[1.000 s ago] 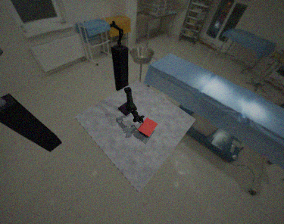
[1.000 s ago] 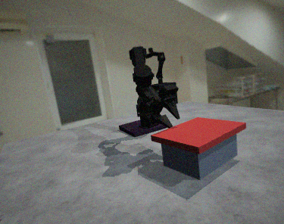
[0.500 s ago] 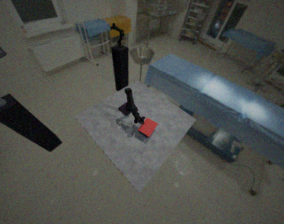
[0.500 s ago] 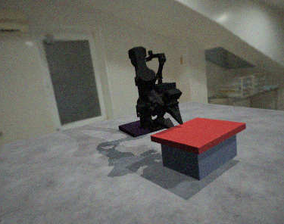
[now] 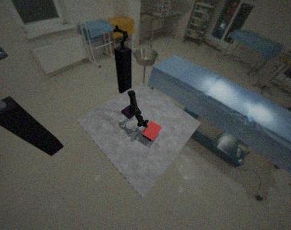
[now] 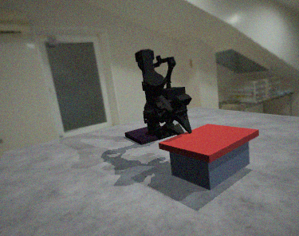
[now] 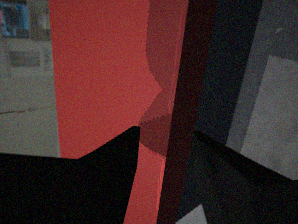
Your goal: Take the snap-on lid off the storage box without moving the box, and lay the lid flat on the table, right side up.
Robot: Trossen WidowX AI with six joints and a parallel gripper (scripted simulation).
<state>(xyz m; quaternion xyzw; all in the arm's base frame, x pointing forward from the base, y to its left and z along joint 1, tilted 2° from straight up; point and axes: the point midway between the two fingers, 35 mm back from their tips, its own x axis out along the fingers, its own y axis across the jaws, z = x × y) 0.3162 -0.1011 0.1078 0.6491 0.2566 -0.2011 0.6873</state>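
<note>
My gripper tip is 70 mm short of the red lid and 10 mm to the right of it. Also, from my gripper tip: storage box 70 mm ahead, 10 mm to the left, 40 mm below.
</note>
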